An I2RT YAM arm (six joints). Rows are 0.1 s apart.
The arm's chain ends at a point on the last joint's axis. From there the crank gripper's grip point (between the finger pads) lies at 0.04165 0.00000 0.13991 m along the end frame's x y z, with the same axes.
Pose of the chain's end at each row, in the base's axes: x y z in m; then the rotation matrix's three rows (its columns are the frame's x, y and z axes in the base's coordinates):
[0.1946 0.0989 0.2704], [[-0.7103 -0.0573 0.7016], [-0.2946 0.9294 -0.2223], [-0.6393 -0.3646 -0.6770]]
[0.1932 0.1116 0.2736], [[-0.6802 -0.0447 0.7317], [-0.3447 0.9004 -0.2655], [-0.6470 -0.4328 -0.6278]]
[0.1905 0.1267 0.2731], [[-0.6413 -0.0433 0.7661], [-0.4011 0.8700 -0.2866], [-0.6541 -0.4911 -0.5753]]
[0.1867 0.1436 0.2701], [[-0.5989 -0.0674 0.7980], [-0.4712 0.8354 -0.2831], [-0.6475 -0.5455 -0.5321]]
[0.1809 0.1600 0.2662], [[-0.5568 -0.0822 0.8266], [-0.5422 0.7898 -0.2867], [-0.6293 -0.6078 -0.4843]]
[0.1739 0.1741 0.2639], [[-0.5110 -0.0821 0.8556], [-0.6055 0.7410 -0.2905], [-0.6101 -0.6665 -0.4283]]
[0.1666 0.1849 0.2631], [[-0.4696 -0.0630 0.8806], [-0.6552 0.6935 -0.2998], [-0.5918 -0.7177 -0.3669]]
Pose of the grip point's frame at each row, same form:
[0.2632 0.0555 0.1491], [[-0.7103 -0.0573 0.7016], [-0.2946 0.9294 -0.2223], [-0.6393 -0.3646 -0.6770]]
[0.2672 0.0601 0.1588], [[-0.6802 -0.0447 0.7317], [-0.3447 0.9004 -0.2655], [-0.6470 -0.4328 -0.6278]]
[0.2710 0.0699 0.1654], [[-0.6413 -0.0433 0.7661], [-0.4011 0.8700 -0.2866], [-0.6541 -0.4911 -0.5753]]
[0.2734 0.0844 0.1687], [[-0.5989 -0.0674 0.7980], [-0.4712 0.8354 -0.2831], [-0.6475 -0.5455 -0.5321]]
[0.2734 0.0973 0.1722], [[-0.5568 -0.0822 0.8266], [-0.5422 0.7898 -0.2867], [-0.6293 -0.6078 -0.4843]]
[0.2723 0.1082 0.1786], [[-0.5110 -0.0821 0.8556], [-0.6055 0.7410 -0.2905], [-0.6101 -0.6665 -0.4283]]
[0.2702 0.1157 0.1871], [[-0.4696 -0.0630 0.8806], [-0.6552 0.6935 -0.2998], [-0.5918 -0.7177 -0.3669]]

